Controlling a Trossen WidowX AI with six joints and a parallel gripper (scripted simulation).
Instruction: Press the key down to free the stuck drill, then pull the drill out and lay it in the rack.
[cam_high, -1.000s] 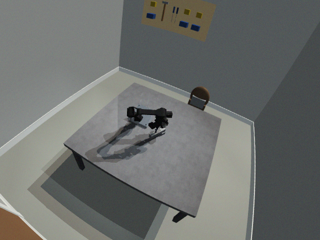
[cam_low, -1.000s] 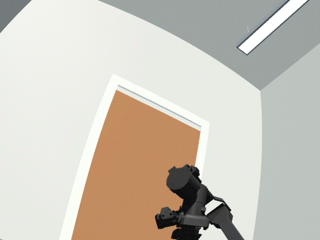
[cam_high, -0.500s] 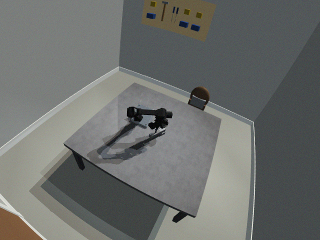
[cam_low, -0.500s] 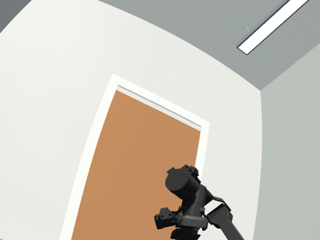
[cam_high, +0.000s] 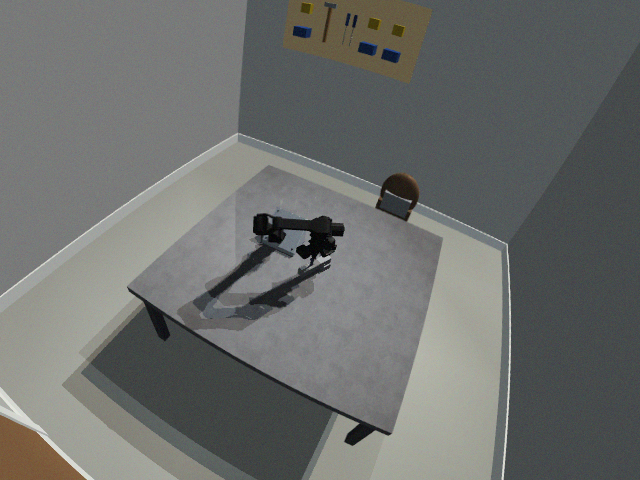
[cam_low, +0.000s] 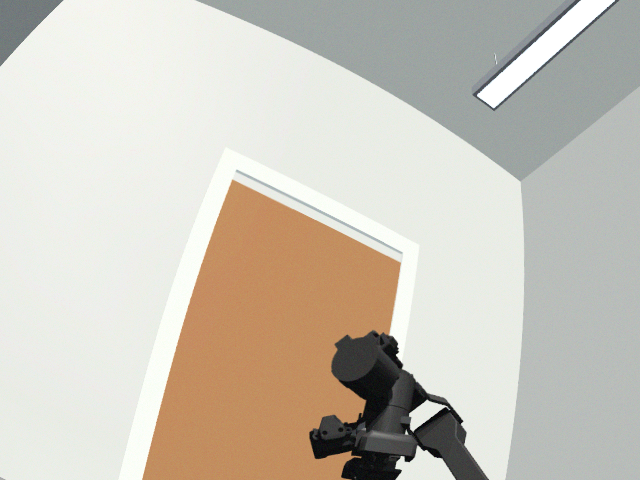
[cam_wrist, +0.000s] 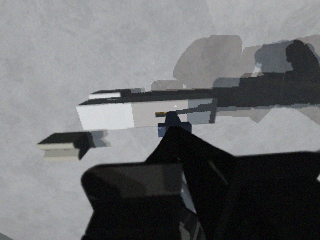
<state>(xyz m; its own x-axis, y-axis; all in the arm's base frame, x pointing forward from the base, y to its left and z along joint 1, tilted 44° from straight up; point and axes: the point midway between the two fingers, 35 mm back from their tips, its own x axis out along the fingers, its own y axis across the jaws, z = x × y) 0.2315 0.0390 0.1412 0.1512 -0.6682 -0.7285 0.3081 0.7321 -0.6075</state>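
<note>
Right now the blue key is 3 cm below my gripper tip. Round my gripper tip: grey fixture block (8 cm below, 3 cm to the left, 1 cm ahead); then rack (22 cm to the left, 10 cm below, 1 cm behind); then drill (7 cm below, 5 cm to the left, 1 cm ahead).
</note>
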